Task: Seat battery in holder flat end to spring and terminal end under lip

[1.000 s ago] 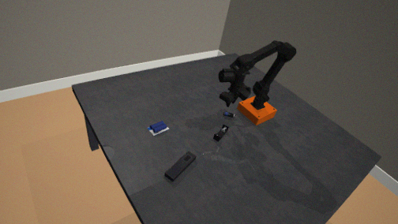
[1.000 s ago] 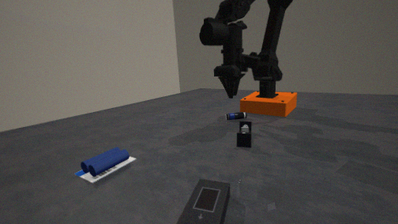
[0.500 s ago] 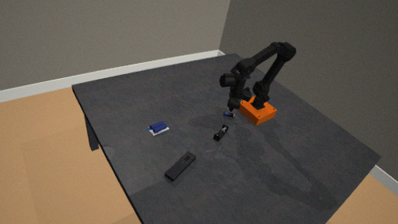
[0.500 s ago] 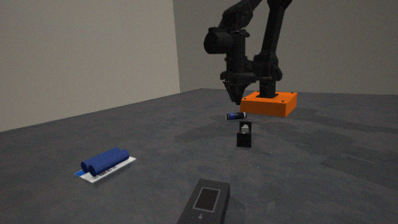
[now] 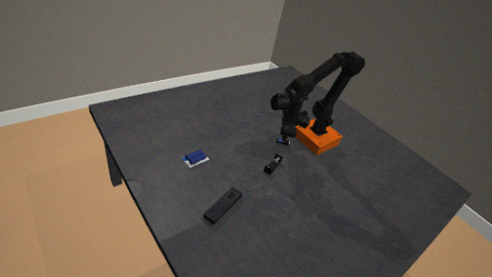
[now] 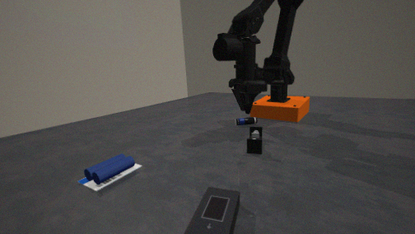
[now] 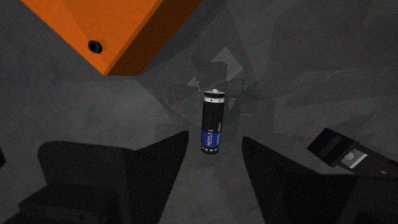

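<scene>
My gripper tip is 30 mm above the battery. From my gripper tip the other things lie so: white card (400 mm ahead, 60 mm to the right, 30 mm below); then flat black box (410 mm ahead, 190 mm to the left, 30 mm below).
</scene>
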